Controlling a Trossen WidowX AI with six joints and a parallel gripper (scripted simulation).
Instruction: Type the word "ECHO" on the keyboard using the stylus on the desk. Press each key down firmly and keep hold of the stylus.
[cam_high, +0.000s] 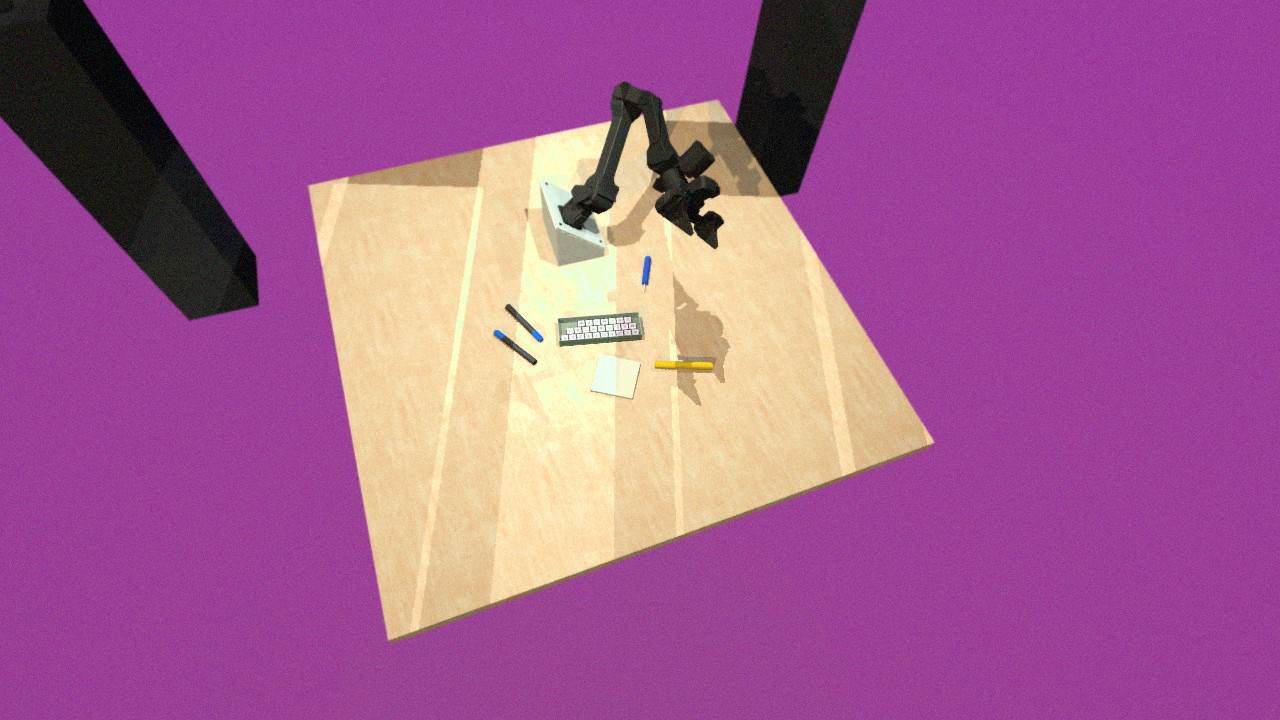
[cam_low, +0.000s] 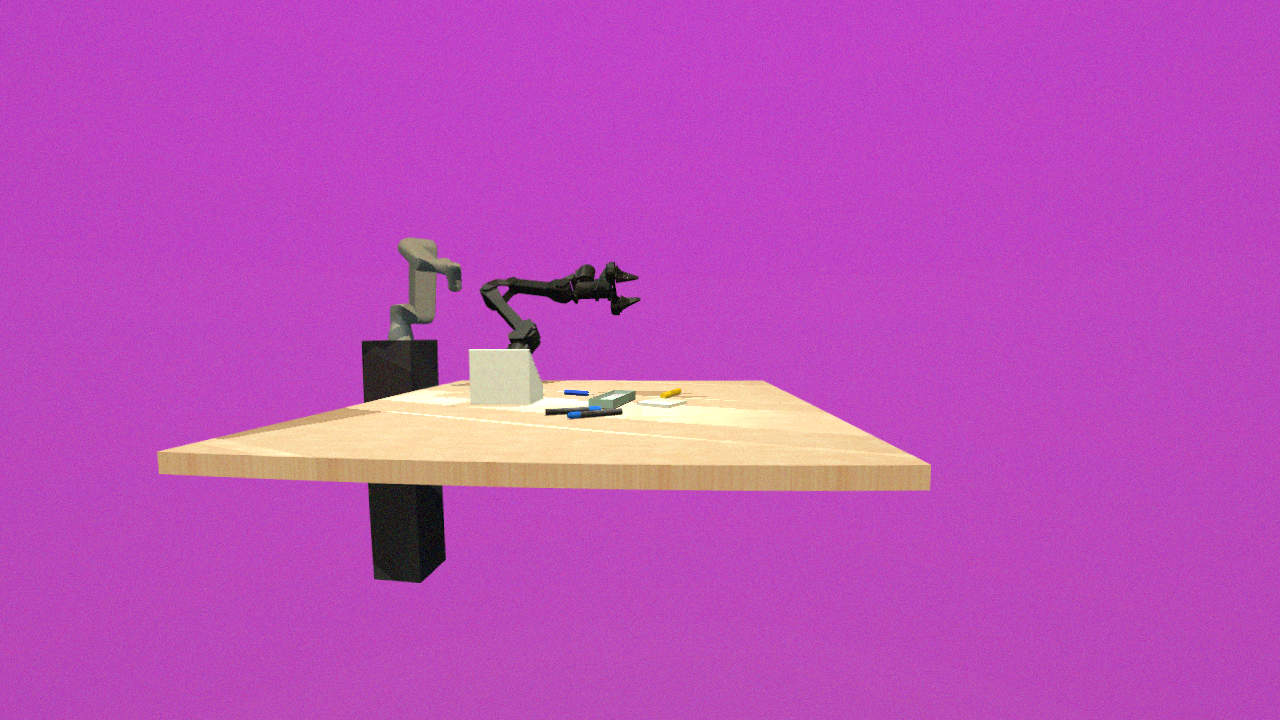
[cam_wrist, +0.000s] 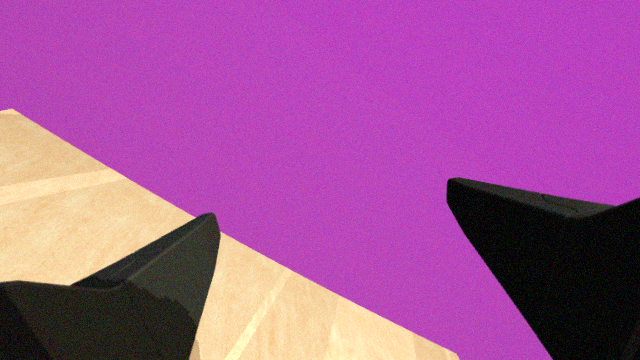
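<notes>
My gripper tip is now 170 mm past the stylus, 50 mm to the left of it and 340 mm above it. Round my gripper tip: stylus tip 140 mm behind, 70 mm to the right, 340 mm below; then notepad 80 mm ahead, 220 mm to the right, 340 mm below; then yellow pencil 100 mm ahead, 50 mm to the right, 340 mm below.
</notes>
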